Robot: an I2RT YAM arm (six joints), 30 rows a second.
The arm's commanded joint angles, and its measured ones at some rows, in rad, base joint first. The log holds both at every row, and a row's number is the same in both.
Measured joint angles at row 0:
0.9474, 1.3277, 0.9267, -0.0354, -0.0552, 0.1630
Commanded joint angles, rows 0 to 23:
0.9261, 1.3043, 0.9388, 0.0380, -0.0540, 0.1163
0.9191, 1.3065, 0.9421, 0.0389, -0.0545, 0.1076
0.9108, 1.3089, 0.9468, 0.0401, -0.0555, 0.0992
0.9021, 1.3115, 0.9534, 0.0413, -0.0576, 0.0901
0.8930, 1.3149, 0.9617, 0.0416, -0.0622, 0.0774
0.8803, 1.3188, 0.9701, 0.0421, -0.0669, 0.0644
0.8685, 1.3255, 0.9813, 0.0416, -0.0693, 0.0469
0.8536, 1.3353, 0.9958, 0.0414, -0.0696, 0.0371
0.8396, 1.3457, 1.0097, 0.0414, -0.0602, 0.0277
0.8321, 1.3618, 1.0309, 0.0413, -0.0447, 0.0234
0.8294, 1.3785, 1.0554, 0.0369, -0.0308, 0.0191
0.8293, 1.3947, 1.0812, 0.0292, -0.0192, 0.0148
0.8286, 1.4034, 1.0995, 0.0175, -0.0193, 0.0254
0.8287, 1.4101, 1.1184, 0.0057, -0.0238, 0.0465
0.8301, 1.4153, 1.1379, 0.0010, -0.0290, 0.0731
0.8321, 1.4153, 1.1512, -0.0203, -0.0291, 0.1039
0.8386, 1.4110, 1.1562, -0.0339, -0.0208, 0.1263
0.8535, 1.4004, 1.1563, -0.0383, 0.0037, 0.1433
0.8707, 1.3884, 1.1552, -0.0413, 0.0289, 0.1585
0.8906, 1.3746, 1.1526, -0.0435, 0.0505, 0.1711
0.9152, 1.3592, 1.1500, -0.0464, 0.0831, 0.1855
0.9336, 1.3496, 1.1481, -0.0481, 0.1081, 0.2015
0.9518, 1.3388, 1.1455, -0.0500, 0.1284, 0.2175
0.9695, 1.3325, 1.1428, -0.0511, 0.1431, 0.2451
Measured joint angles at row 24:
0.9002, 1.3969, 1.1152, -0.0385, 0.0300, 0.1501
